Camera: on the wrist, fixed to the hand. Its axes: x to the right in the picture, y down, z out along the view.
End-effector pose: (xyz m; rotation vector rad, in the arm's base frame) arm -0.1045 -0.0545 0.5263 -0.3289 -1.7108 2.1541
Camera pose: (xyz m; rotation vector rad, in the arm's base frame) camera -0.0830 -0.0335 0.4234 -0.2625 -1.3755 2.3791
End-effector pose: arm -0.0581 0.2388 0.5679 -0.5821 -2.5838 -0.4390
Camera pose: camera 0.0161 0.2934 0.6228 -0.5082 -2.5783 -0.0515
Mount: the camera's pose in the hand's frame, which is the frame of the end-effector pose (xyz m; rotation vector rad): -0.0153 0.0928 -0.0515 0.2902 -0.0055 0.0222
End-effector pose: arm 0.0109 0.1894 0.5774 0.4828 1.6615 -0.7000
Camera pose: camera 0.0375 0.2932 0.5810 0.7031 1.5535 -0.9308
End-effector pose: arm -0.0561 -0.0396 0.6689 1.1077 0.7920 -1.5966
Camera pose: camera 0.0483 -0.0153 0.6665 1.3111 0.5526 -1.7320
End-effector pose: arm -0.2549 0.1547 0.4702 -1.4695 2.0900 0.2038
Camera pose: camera -0.3537 0.1806 0.5028 -1.2707 2.0326 -0.0848
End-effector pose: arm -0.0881 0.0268 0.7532 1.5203 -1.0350 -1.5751
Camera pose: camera -0.0396 -0.0033 0.8440 1.6882 -1.3244 -1.4617
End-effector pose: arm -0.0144 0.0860 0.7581 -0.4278 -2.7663 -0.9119
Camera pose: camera 0.0356 0.1229 0.8455 -0.4092 -2.8309 -0.4920
